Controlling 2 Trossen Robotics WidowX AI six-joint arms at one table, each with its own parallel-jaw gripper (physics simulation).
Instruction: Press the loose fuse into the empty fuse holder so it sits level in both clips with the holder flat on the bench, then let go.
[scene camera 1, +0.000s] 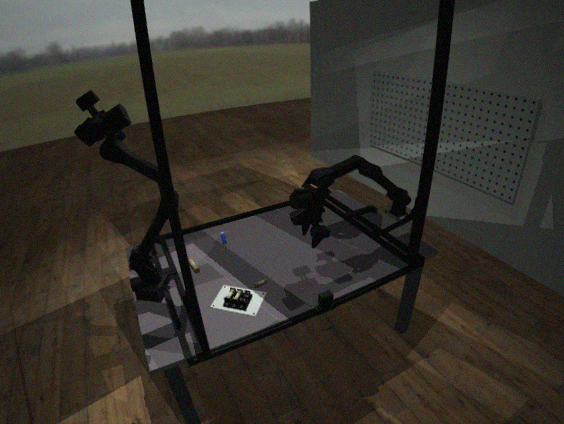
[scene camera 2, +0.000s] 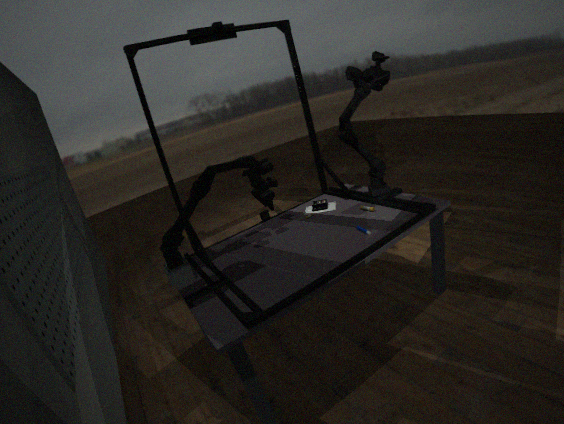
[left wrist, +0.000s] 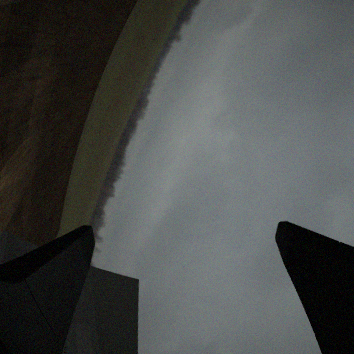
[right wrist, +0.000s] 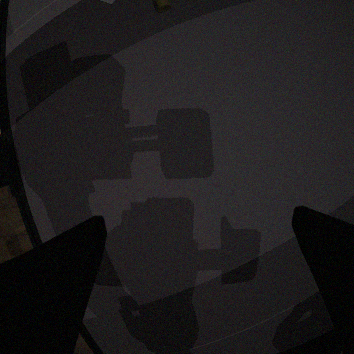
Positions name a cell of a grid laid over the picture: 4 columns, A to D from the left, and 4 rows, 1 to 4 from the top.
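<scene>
My left gripper (left wrist: C3) is open and it's holding nothing. In scene camera 1 you'd find my right gripper (scene camera 1: C3), which is open too with nothing in its grasp, and there's a pegboard wall (scene camera 1: D2) as well. The right wrist view gives that same right gripper (right wrist: C3) again.
</scene>
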